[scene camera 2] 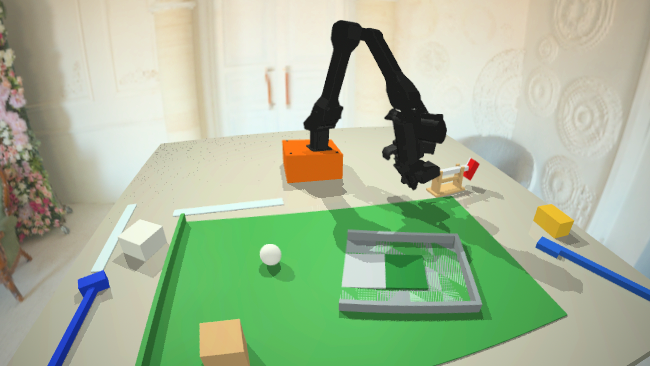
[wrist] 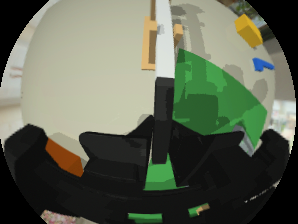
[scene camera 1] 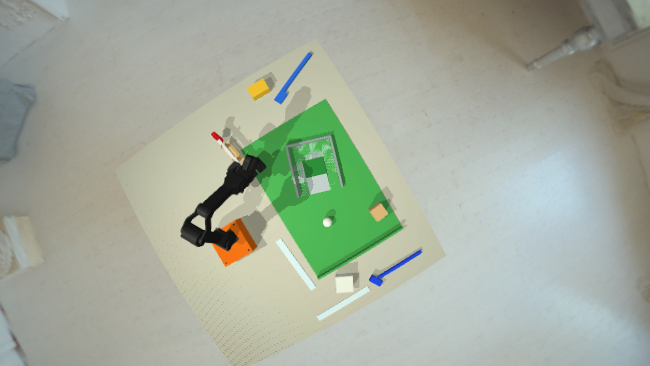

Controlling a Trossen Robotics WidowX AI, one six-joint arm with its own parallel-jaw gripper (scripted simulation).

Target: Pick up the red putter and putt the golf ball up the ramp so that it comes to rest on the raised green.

Path:
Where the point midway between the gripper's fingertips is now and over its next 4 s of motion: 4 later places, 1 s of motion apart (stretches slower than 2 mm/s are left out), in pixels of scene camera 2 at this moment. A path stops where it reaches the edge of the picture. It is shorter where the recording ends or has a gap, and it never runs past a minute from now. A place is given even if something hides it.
My gripper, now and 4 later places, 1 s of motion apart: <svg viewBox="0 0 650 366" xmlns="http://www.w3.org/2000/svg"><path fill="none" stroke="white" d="M412 188L407 161L345 167L279 156L269 168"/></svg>

